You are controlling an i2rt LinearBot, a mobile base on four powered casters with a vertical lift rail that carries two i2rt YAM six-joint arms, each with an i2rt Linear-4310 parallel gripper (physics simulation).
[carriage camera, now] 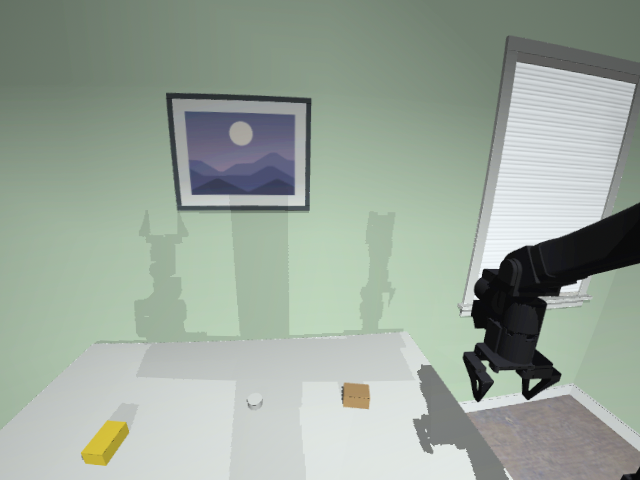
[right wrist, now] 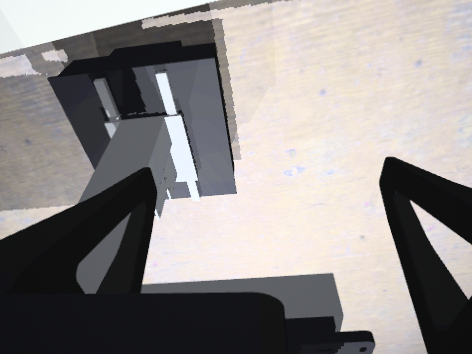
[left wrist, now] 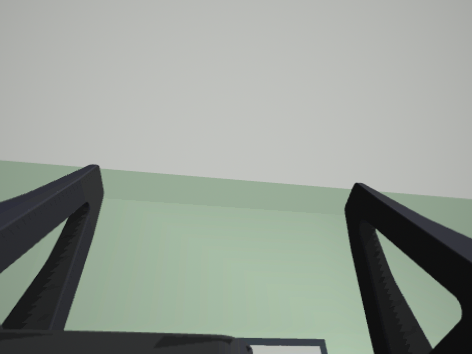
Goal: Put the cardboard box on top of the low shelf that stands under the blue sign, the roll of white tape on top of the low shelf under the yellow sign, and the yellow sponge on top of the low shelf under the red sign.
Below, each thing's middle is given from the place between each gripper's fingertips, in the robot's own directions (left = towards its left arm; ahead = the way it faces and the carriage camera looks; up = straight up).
Labels:
Now: the framed mountain picture [carriage camera: 229, 152] 95 cm ahead of my left hand, 7 cm to the right of it and 3 cm above it.
Right now my right hand is 73 cm short of the framed mountain picture, 64 cm to the right of it and 45 cm below it.

